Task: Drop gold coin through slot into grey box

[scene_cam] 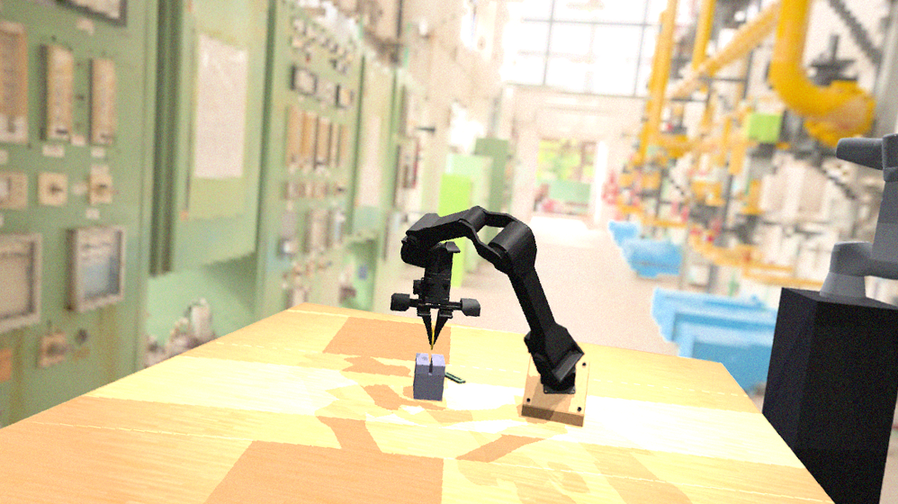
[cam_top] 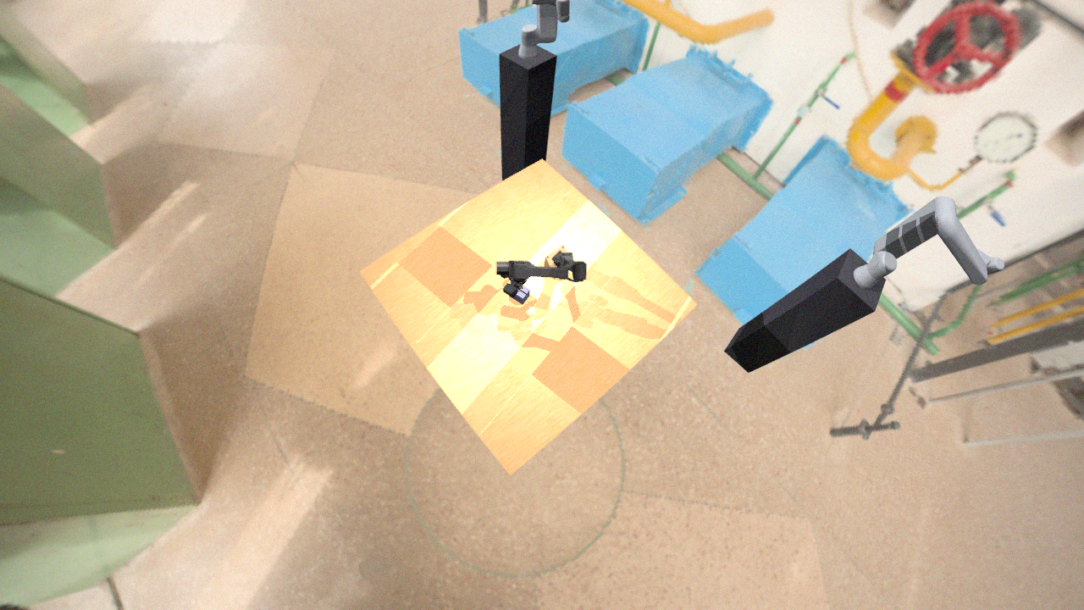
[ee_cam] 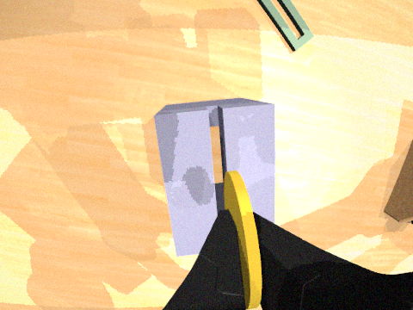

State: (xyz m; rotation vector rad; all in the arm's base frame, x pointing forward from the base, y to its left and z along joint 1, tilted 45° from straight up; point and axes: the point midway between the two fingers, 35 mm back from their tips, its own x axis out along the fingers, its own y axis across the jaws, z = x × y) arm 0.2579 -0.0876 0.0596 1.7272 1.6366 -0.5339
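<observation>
The gold coin lies 1 cm above my gripper tip.
</observation>
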